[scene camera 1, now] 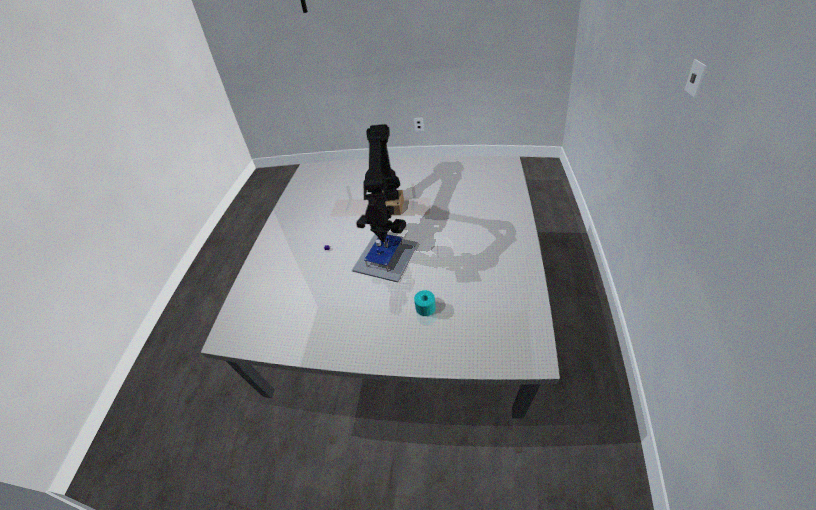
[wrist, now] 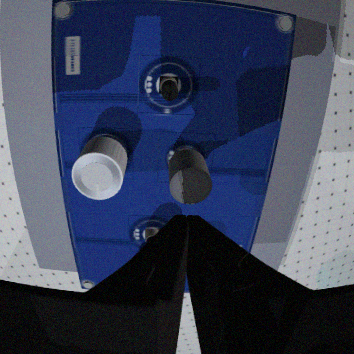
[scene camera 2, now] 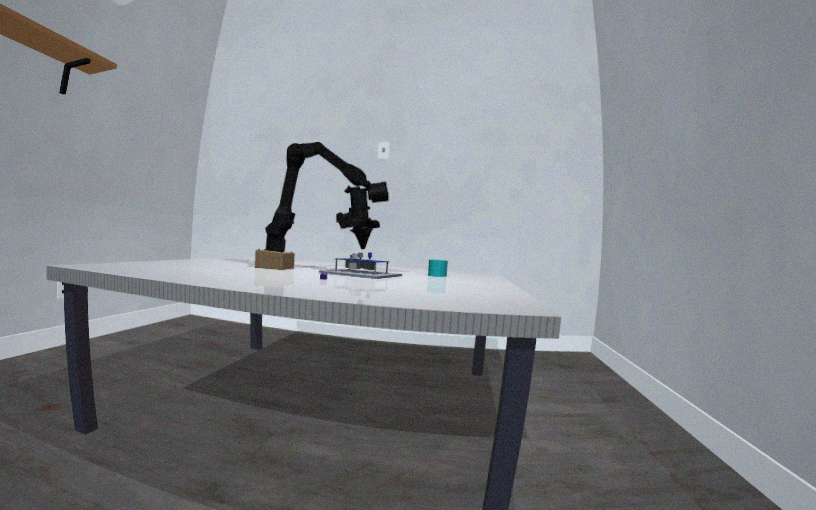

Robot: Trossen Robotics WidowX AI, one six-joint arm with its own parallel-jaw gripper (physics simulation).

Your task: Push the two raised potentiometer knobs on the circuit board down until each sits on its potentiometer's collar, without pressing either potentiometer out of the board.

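Frame: origin at the arm's base, x ahead, y left, z up, level; metres.
Seen in the pictures: gripper, between the fingertips: (scene camera 1: 383,241) (wrist: 185,226) (scene camera 2: 363,249); arm's base, origin of its link: (scene camera 1: 391,196) (scene camera 2: 274,250).
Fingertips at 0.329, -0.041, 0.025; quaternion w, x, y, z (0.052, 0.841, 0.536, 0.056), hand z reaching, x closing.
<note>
Pixels of each thing's middle, then the offset from my fingertips to it, as dx, dy, dz. "spot": a spot on its surface instead. Level surfaces: height alone.
- blue circuit board, a spot on its surface: (scene camera 2: 380,261) (scene camera 1: 377,260) spot: +0.062, -0.032, -0.037
- light grey knob, middle of its body: (wrist: 96,176) -0.024, -0.025, -0.015
- darker grey knob, middle of its body: (wrist: 188,175) -0.008, +0.006, -0.020
- knobless shaft, middle of its body: (wrist: 168,89) -0.041, +0.012, -0.027
- mount, middle of its body: (wrist: 151,243) +0.025, -0.025, -0.029
- small blue upright part, a spot on its surface: (scene camera 2: 370,255) spot: +0.027, -0.031, -0.019
- teal cylinder, middle of its body: (scene camera 1: 425,303) (scene camera 2: 437,268) +0.278, +0.128, -0.056
- table, height of its surface: dz -0.086
- small dark purple object, middle of its body: (scene camera 2: 323,276) (scene camera 1: 326,247) -0.097, -0.261, -0.079
A blue circuit board (scene camera 1: 380,257) (scene camera 2: 380,261) (wrist: 215,110) stands on posts above a grey plate (scene camera 1: 403,268) (scene camera 2: 394,275) (wrist: 25,150). In the wrist view, a light grey knob (wrist: 99,170) stands at the board's left and a darker grey knob (wrist: 190,175) near its middle. Whether either touches its collar cannot be told. A knobless shaft (wrist: 169,88) shows farther up, and another mount (wrist: 150,233) is partly covered by the fingers. A small blue upright part (scene camera 2: 370,255) shows in scene camera 2. My gripper (scene camera 2: 362,247) (wrist: 185,226) is shut and empty, its tips above the board.
A teal cylinder (scene camera 1: 424,303) (scene camera 2: 437,268) stands on the table (scene camera 1: 481,336) (scene camera 2: 180,279), to the right of the board. A small dark purple object (scene camera 1: 326,247) (scene camera 2: 323,276) lies to its left in scene camera 1. A wooden block (scene camera 1: 397,202) (scene camera 2: 274,259) is at the arm's base.
</note>
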